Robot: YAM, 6 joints.
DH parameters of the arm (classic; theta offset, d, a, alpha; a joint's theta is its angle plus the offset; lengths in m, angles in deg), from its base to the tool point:
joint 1: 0 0.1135 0.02 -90
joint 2: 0 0 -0.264 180
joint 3: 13.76 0 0.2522 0
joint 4: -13.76 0 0.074 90
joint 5: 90 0 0 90
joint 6: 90 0.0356 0 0
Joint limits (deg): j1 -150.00..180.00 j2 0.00..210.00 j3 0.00..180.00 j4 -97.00..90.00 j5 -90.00..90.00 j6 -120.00..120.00
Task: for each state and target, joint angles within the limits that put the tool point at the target. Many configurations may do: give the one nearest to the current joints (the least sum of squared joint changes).
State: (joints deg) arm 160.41 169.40 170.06 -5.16 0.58 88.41
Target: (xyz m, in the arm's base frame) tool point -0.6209 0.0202 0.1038
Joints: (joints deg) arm 178.11 168.88 155.56 -21.49 -0.50 88.41
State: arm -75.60 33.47 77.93 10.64 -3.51 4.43
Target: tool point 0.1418 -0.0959 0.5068
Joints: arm -36.39 52.74 70.96 8.86 -11.24 4.43
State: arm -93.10 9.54 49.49 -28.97 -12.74 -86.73
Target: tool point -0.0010 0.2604 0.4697
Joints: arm -88.20 0.88 87.91 -13.49 -11.64 -86.73
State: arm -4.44 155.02 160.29 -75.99 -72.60 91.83
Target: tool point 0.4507 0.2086 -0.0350
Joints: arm 20.94 178.08 146.54 -78.01 -71.55 91.83
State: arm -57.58 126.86 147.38 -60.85 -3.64 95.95
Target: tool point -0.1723 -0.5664 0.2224
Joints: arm -106.95 154.74 154.94 -36.32 -0.58 95.95
